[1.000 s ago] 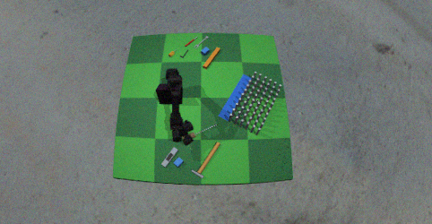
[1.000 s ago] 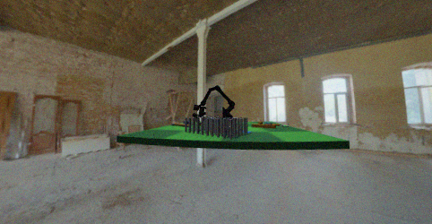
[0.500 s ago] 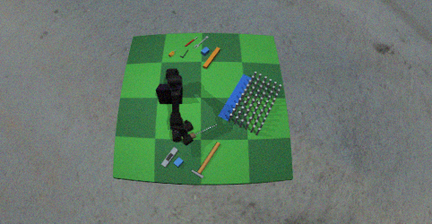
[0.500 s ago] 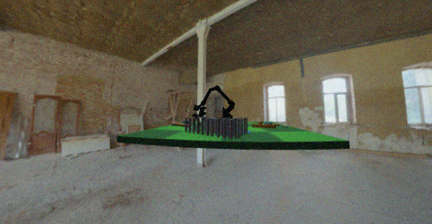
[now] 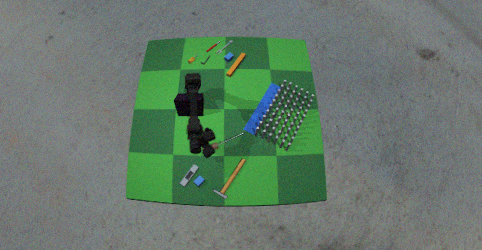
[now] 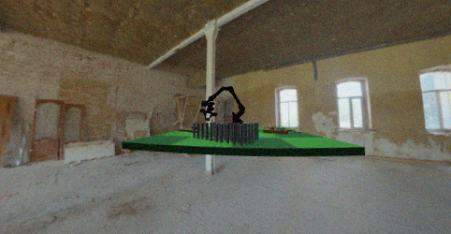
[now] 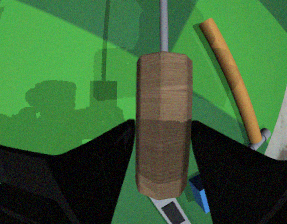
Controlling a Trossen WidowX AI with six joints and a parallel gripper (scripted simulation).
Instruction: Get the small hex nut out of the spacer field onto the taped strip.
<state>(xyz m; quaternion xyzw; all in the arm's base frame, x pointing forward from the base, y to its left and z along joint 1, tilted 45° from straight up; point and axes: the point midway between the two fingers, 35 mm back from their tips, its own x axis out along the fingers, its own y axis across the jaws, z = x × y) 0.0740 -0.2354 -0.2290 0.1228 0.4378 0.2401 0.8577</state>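
My gripper tip is now 370 mm short of the blue taped strip, 300 mm to the right of it and 120 mm above it. From my gripper tip the other things lie so: orange bar (650 mm to the left, 230 mm ahead, 110 mm below); then red stick (870 mm to the left, 120 mm below, 100 mm ahead); then grey block (150 mm behind, 130 mm to the right, 110 mm below).
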